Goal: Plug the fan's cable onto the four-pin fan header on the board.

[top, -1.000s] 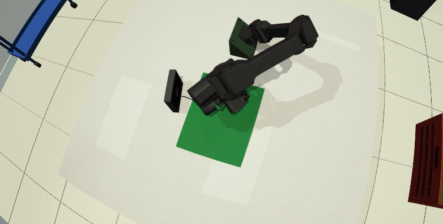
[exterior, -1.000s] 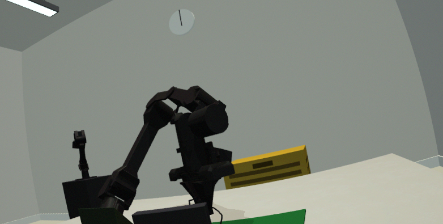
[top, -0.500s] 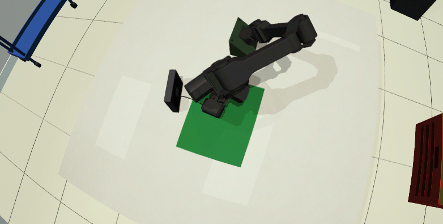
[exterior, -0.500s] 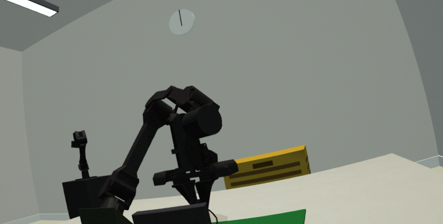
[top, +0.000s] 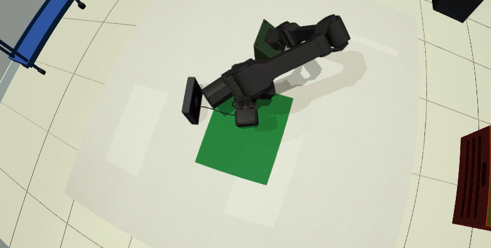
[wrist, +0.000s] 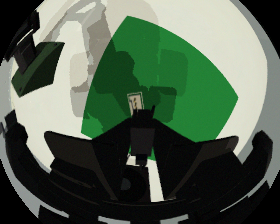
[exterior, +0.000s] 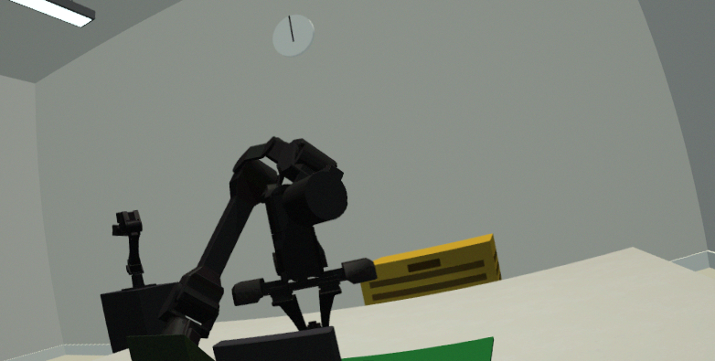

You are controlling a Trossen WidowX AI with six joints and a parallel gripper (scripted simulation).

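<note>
My gripper tip is 7 cm above the four-pin fan header and 1 cm past it. Round my gripper tip: black plug 1 cm to the right, 1 cm above; black fan 16 cm to the right, 4 cm ahead, 1 cm below; green board 8 cm below, 6 cm ahead, 1 cm to the left.
</note>
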